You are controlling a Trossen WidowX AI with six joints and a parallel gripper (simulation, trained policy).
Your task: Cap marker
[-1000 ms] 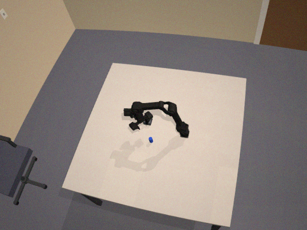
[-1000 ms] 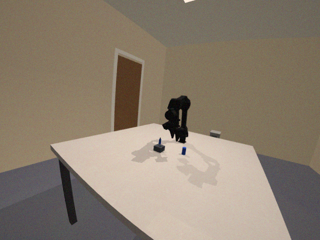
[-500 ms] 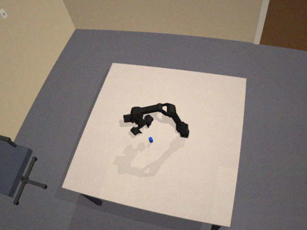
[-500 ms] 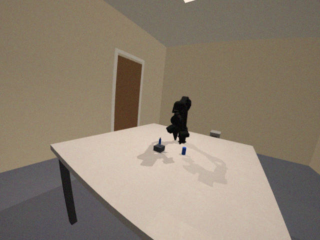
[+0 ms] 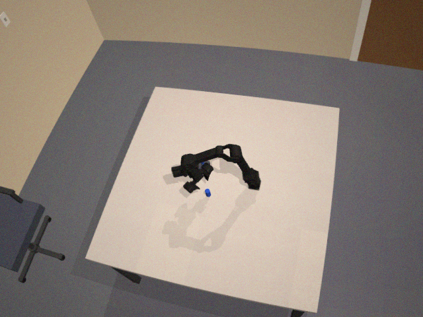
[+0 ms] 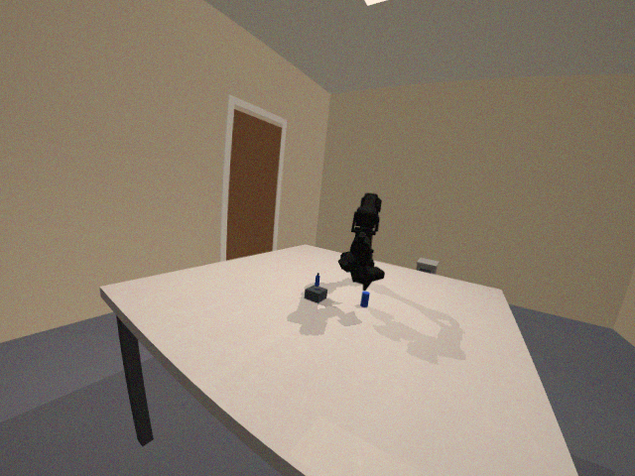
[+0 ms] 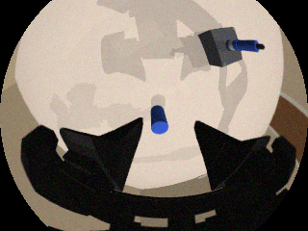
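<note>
Right now my gripper tip is 2 cm past the blue cap, 2 cm to the right of it and 5 cm above it. Also, from my gripper tip: grey holder block: 5 cm ahead, 15 cm to the right, 6 cm below.
</note>
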